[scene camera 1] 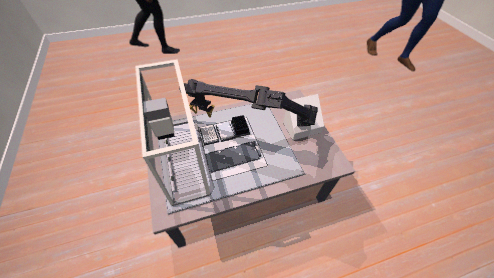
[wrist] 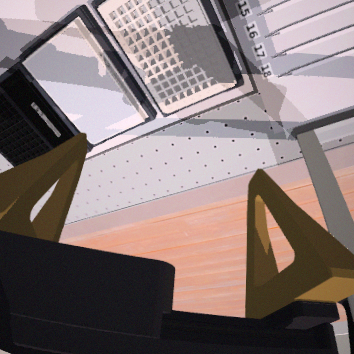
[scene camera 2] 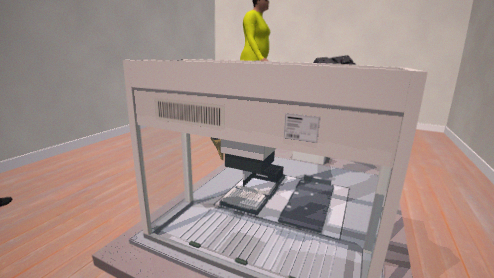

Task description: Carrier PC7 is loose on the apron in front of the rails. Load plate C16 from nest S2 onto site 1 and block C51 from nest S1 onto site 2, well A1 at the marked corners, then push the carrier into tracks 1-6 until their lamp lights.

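Places are measured from the arm's base along level axes (x right, y ahead, z up), in metres.
Pixels of known places: gripper, fingertip midpoint: [scene camera 1: 203, 115] [wrist: 172, 158].
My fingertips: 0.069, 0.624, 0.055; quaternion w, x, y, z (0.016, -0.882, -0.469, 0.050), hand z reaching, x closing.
Note:
Behind a point stands the place of what it marks, as x, y, z.
The dark flat carrier [scene camera 1: 234, 155] @(-0.144, 0.470, -0.108) [scene camera 2: 306, 204] @(-0.146, 0.510, -0.109) lies in front of the grooved rails [scene camera 1: 188, 167] [wrist: 317, 37] @(0.087, 0.746, -0.119), apart from them. Beside it stands a row of three nests. A white gridded piece [scene camera 1: 209, 134] @(0.037, 0.605, -0.095) [scene camera 2: 245, 198] @(0.037, 0.614, -0.093) [wrist: 150, 55] @(0.049, 0.587, -0.094) sits nearest the rails, a smooth pale piece [scene camera 1: 226, 130] @(0.050, 0.492, -0.093) [wrist: 80, 82] @(0.048, 0.502, -0.093) in the middle, and a black block [scene camera 1: 240, 125] @(0.057, 0.397, -0.070) [wrist: 20, 112] @(0.046, 0.431, -0.066) farthest from the rails. I cannot read their labels. My gripper [scene camera 1: 202, 112] @(0.069, 0.624, 0.055) [wrist: 172, 158] @(0.069, 0.624, 0.055) is open and empty, above the board's far edge beside the nests. In scene camera 2 it is mostly hidden.
A tall pale frame [scene camera 1: 170, 149] @(-0.383, 0.749, 0.361) [scene camera 2: 275, 75] @(-0.179, 0.879, 0.341) stands over the rails; its post [wrist: 325, 175] @(0.185, 0.723, -0.027) is right of my fingers in the wrist view. A grey and black unit [scene camera 1: 160, 120] @(-0.146, 0.813, 0.280) [scene camera 2: 245, 156] @(-0.124, 0.880, 0.183) hangs inside the frame. People stand beyond the table.

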